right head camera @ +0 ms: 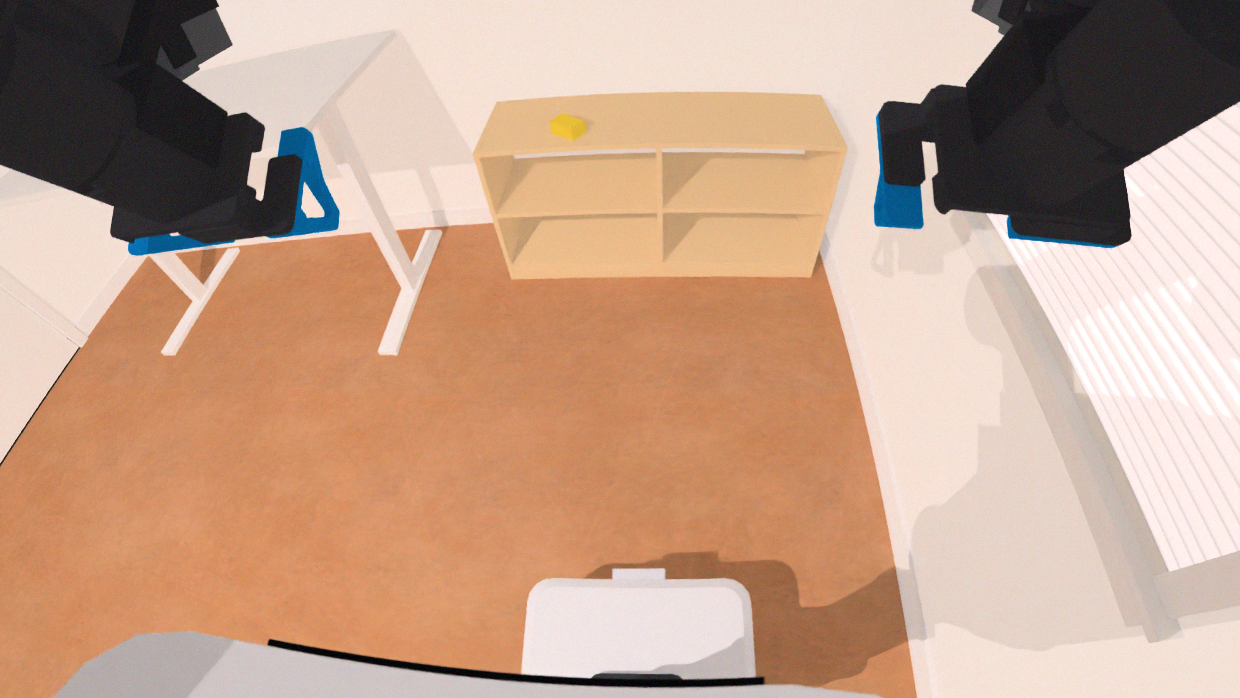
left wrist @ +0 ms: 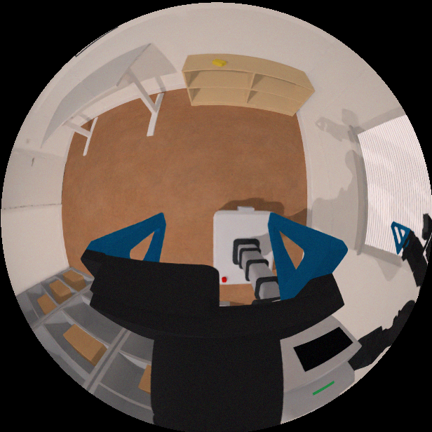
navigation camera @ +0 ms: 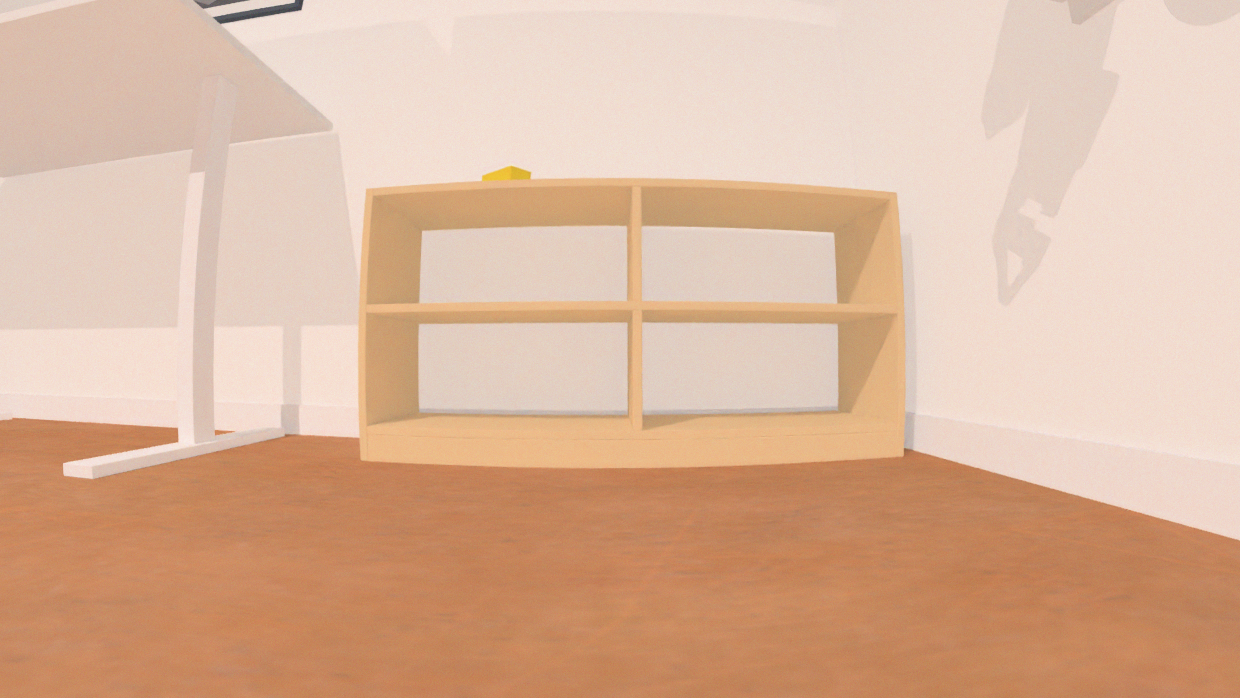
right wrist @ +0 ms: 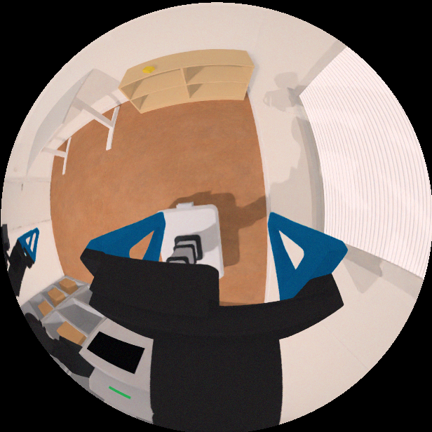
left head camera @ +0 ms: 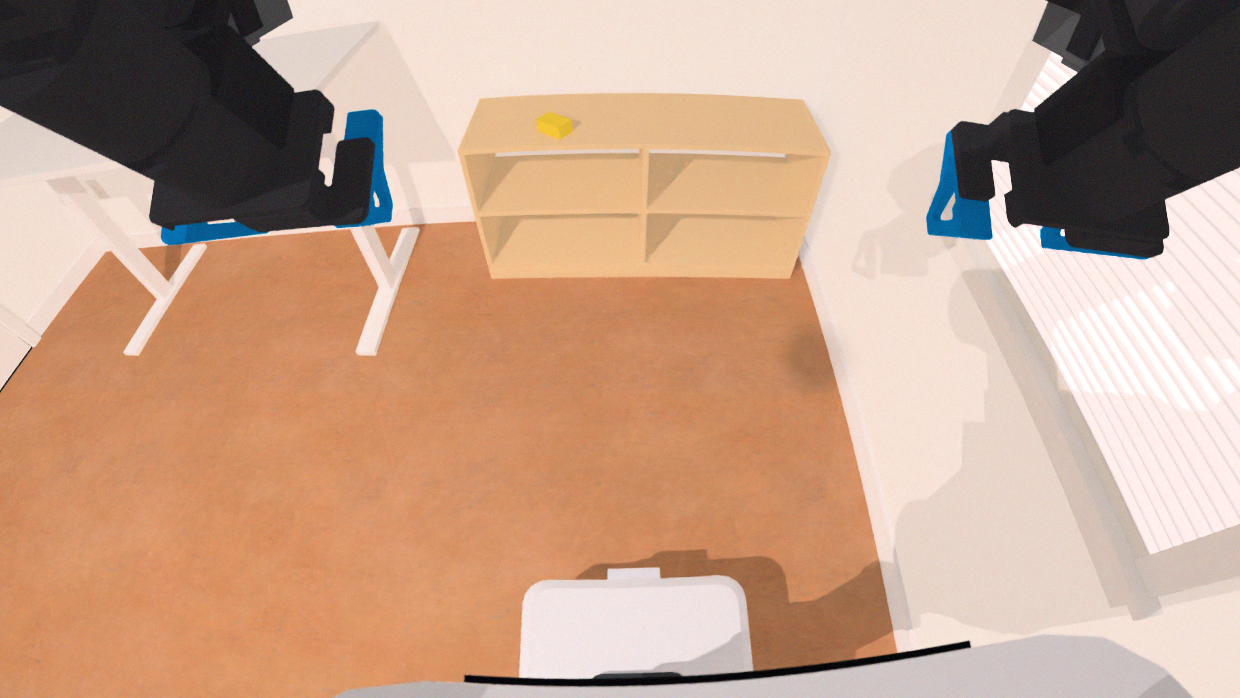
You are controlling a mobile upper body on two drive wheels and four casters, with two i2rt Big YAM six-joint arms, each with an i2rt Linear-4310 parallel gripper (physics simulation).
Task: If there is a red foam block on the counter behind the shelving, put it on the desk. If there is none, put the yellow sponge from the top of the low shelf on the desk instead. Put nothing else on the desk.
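Frame: origin at the left arm's base, x ahead, y left, z up, level; metres.
Seen in the pictures: left gripper, fingertip midpoint: (right head camera: 283, 227) (left head camera: 326, 218); right gripper, fingertip midpoint: (right head camera: 944, 222) (left head camera: 987, 232).
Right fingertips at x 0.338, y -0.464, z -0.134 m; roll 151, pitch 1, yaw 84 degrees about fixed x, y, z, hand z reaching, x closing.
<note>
Offsets run from my right fingertips to a thing's top centre. "spot": to the spot under its first point. Level surfaces: height alone.
A yellow sponge {dx +1.275, dy +0.459, dz -0.621 m} (left head camera: 553, 125) (right head camera: 567, 127) (left wrist: 219, 63) (right wrist: 148, 69) (navigation camera: 507, 174) lies on top of the low wooden shelf (left head camera: 694, 121) (right head camera: 737, 121) (right wrist: 215, 57) (navigation camera: 636, 364), left of its middle. The white desk {dz -0.325 m} (left head camera: 316, 56) (right head camera: 303, 73) (left wrist: 100, 75) (right wrist: 65, 100) stands left of the shelf; part of its top is hidden by my left arm in the head views. No red foam block and no counter show. My left gripper (left head camera: 275, 227) (left wrist: 216, 218) and right gripper (left head camera: 1015, 234) (right wrist: 216, 216) are open and empty, raised well short of the shelf.
Tall grey shelving (left wrist: 102, 367) with brown boxes (left wrist: 84, 344) shows low in the left wrist view. A wall with a blinds-covered window (left head camera: 1154, 346) (right wrist: 370, 150) runs along the right. The desk's white leg {spot: dx +1.143, dy +1.189, dz -0.923 m} (navigation camera: 197, 303) and foot (navigation camera: 130, 457) stand left of the low shelf.
</note>
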